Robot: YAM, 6 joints.
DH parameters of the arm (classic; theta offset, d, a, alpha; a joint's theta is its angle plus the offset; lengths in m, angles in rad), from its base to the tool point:
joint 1: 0 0.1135 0.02 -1.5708
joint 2: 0 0 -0.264 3.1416
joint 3: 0.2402 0 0.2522 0
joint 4: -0.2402 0 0.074 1.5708
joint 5: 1.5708 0 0 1.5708
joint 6: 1.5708 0.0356 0 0
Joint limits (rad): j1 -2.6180..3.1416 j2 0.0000..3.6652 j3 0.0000..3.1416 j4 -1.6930..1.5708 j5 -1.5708..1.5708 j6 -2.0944..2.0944
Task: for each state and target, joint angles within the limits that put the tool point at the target. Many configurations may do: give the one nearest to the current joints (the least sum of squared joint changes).
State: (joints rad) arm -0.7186 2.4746 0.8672 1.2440 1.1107 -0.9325
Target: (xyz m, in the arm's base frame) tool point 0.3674 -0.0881 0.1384
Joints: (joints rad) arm -0.1504 2.0936 0.8501 1.3423 1.1200 -0.9325
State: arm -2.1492 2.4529 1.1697 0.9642 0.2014 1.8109
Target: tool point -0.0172 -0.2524 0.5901
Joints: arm -1.6212 1.4985 1.6943 1.1591 0.1254 1.8109
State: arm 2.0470 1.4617 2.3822 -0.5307 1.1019 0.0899
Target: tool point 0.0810 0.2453 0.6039
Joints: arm 1.3769 1.5975 2.3301 -0.5287 1.1314 0.0899
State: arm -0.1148 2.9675 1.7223 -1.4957 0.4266 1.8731
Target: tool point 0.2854 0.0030 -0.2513
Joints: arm 0.0586 3.4214 2.0166 -1.1382 0.3960 1.8731
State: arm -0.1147 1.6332 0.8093 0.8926 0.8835 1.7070
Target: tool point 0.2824 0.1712 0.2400
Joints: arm 0.6254 1.5841 0.7432 0.8929 0.8409 1.7070
